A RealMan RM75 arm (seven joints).
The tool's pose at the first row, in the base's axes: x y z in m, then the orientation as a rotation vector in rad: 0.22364 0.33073 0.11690 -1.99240 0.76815 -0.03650
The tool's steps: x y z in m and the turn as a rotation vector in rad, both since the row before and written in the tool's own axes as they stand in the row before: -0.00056 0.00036 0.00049 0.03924 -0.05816 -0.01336; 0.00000 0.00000 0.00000 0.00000 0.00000 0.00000; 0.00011 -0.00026 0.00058 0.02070 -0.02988 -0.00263; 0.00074 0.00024 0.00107 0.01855 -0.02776 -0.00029; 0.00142 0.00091 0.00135 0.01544 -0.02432 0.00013
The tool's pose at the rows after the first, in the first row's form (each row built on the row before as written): 0.22317 0.33129 0.11651 -1.95298 0.71172 -0.00145; 0.22317 0.33129 0.11651 -1.95298 0.71172 -0.00145; 0.22356 0.33179 0.11641 -1.93033 0.68698 0.01865; 0.22437 0.33228 0.11549 -1.90901 0.66623 0.03870; 0.22551 0.33257 0.11368 -1.89083 0.64854 0.05662
